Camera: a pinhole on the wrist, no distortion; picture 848 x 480 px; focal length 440.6 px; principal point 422.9 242.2 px. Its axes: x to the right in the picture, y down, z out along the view. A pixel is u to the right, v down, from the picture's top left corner.
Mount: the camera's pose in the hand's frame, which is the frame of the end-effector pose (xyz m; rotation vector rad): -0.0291 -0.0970 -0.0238 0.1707 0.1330 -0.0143
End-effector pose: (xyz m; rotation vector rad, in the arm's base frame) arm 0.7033 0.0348 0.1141 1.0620 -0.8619 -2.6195
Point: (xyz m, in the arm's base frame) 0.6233 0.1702 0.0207
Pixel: 750.2 50.2
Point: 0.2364 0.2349 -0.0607
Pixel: 804.2 155.9
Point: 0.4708 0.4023 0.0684
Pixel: 477.4 48.6
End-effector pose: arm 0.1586 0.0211 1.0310 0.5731 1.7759 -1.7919
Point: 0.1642 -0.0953 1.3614
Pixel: outside the picture
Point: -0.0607 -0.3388 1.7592
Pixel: outside the picture
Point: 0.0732 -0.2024 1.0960
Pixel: 490.0 295.8
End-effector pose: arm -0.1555 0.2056 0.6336 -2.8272 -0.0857 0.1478
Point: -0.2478 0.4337 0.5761
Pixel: 262.8 32.3
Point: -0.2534 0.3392 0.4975
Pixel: 256.9 335.4
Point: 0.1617 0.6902 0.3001
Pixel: 709.3 112.4
